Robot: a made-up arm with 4 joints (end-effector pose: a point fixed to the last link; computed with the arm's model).
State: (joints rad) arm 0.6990 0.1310 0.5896 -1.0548
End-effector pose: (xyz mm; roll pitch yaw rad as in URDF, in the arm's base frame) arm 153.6 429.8 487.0 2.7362 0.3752 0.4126
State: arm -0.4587 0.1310 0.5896 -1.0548
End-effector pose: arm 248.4 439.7 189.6 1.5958 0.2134 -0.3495
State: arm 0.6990 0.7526 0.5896 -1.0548
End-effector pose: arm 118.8 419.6 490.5 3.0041 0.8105 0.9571
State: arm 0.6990 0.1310 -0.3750 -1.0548
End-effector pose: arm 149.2 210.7 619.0 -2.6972 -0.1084 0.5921
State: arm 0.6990 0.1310 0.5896 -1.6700
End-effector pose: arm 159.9 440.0 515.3 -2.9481 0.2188 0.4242
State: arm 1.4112 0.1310 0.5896 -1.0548
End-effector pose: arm 142.8 267.9 602.2 -2.9191 0.0788 0.7858
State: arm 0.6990 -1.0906 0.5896 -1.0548
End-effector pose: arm 206.6 410.1 525.6 2.9261 -0.5447 -0.4195
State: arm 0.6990 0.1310 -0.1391 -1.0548
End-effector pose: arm 149.1 274.6 607.5 -2.8945 0.0208 0.5882
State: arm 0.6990 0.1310 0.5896 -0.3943
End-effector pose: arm 152.7 402.7 468.2 2.0448 0.5021 0.2908
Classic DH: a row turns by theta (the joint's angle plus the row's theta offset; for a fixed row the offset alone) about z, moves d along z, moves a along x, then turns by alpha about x. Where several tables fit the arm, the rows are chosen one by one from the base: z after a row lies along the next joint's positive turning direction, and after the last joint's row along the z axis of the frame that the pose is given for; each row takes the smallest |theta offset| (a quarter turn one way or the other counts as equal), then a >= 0, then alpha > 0; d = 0 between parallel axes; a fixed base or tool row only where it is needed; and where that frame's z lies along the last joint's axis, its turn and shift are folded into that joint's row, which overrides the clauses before.
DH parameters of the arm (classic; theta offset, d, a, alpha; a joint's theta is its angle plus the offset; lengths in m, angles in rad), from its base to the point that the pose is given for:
base (fixed): -1.4083 0.2568 -0.1576 -1.2612
joint 1: 1.5209 0.2416 -0.0343 -1.4161
joint 2: -0.0213 0.0118 0.023 -1.4506
joint 3: 1.2389 -0.1874 -0.2482 -0.3549
joint 4: -1.1649 0.2173 0.0504 -1.5798
tool (fixed): 1.3093 0.0063 0 0

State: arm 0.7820 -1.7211 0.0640 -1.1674
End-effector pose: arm 68.7 369.9 511.4 -2.1216 -1.0385 -1.3065
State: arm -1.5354 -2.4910 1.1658 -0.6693
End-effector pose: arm 372.2 404.6 197.5 -0.8255 -0.2438 2.3120
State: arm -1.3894 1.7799 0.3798 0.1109
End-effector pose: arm 295.7 276.3 130.5 -0.2422 0.1757 -2.1899
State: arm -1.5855 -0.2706 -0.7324 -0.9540
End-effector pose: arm 145.0 424.6 172.6 1.4881 -0.0019 0.2683
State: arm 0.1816 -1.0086 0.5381 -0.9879
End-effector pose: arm 222.0 471.6 400.7 2.3100 -0.7036 -0.1795
